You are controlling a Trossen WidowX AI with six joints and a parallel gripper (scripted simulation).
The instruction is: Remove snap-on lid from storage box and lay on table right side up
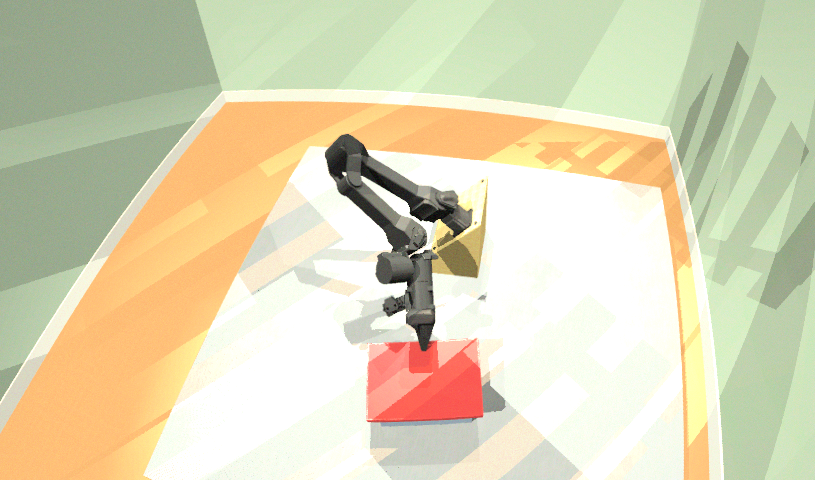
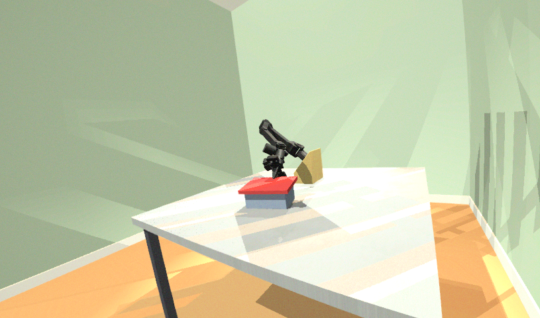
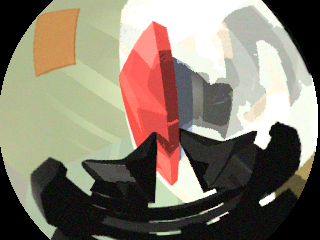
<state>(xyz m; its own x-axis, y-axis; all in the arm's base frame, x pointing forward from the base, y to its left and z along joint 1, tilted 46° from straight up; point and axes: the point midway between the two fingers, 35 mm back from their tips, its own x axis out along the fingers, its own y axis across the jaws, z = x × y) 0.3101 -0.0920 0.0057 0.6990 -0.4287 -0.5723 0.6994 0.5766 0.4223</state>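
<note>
My gripper tip is now 80 mm short of the red lid and 10 mm to the right of it. Round my gripper tip: storage box (80 mm ahead, 10 mm to the left, 50 mm below).
</note>
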